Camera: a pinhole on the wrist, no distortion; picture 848 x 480 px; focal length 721.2 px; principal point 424.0 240.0 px. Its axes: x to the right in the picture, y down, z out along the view. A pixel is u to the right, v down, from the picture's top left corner.
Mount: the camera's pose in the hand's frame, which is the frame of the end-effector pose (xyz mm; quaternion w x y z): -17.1 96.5 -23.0 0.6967 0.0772 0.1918 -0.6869
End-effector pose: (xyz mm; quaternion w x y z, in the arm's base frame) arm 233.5 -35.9 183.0 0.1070 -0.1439 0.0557 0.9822
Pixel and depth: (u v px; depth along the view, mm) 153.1 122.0 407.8
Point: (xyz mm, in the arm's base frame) 115.0 -62.0 591.6
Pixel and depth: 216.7 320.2 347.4
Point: 57.6 -35.0 475.1
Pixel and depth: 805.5 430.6 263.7
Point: 134.5 127.6 293.7
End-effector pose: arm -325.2 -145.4 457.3 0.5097 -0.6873 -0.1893 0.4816
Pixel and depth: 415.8 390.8 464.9
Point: -570.9 199.1 437.7
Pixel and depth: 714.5 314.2 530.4
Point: -521.4 258.4 657.0
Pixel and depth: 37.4 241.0 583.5
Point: -862.2 172.7 257.7
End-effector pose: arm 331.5 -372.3 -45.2 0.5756 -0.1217 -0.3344 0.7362
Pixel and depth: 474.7 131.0 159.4
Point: 247.4 -432.6 26.6
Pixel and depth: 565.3 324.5 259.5
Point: 242.3 -384.2 137.0
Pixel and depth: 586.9 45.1 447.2
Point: 273.8 -543.8 321.9
